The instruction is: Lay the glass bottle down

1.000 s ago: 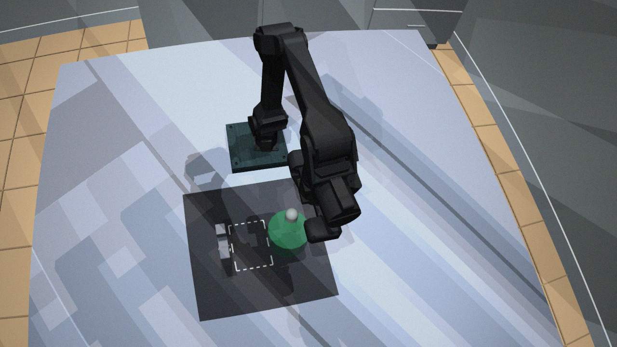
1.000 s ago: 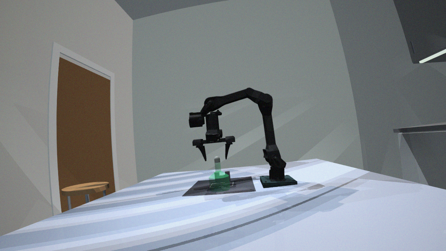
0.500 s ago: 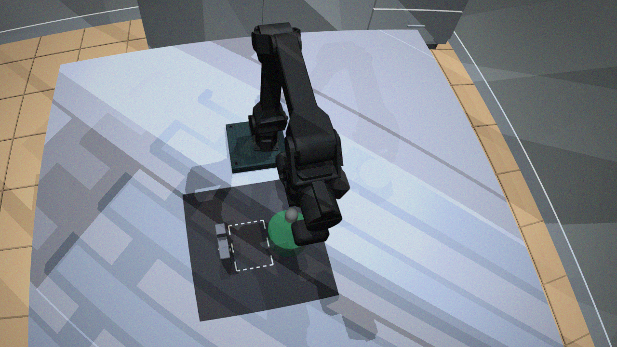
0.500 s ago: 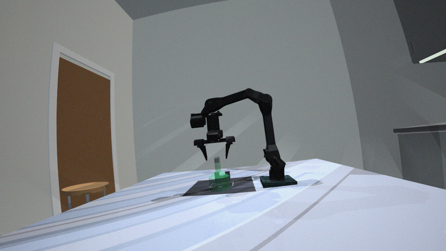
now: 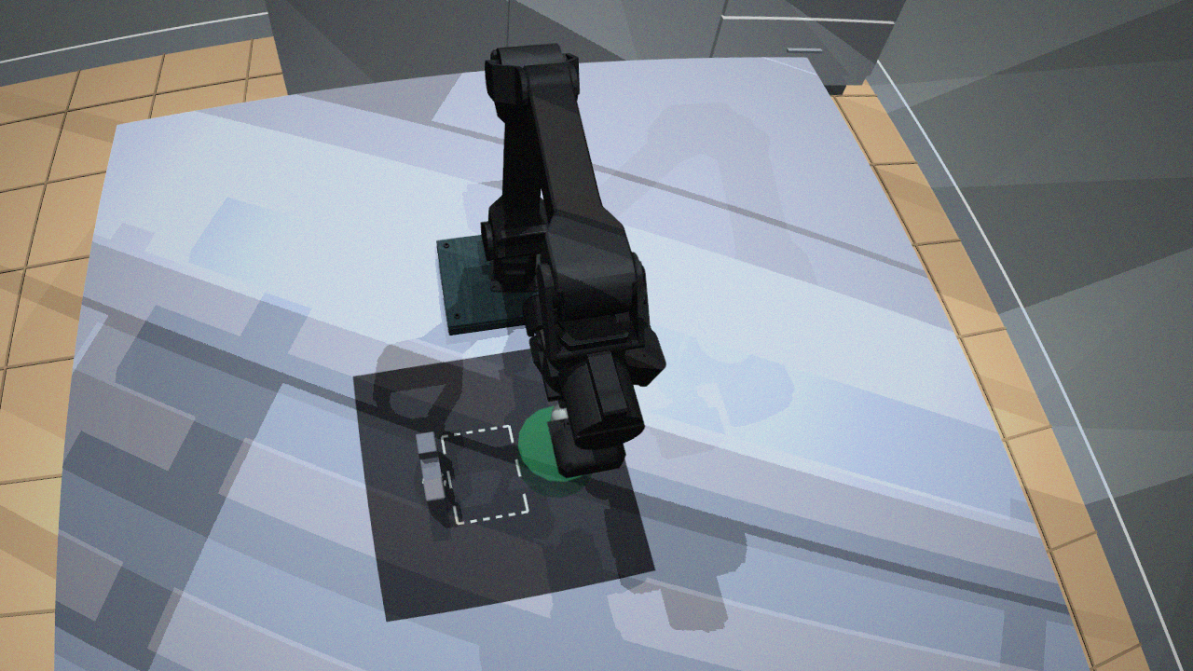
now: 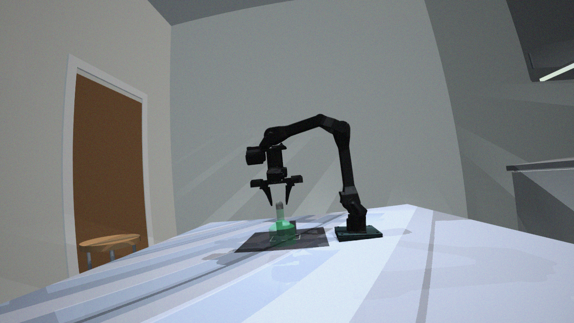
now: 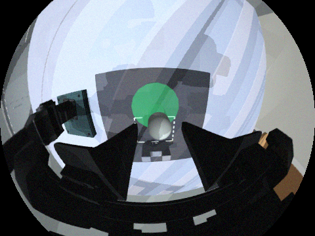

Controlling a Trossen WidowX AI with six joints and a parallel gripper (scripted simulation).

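Now: the green glass bottle 5 cm below my gripper tip. From my gripper tip the other things lie so: dark mat: 1 cm ahead, 8 cm to the right, 14 cm below.
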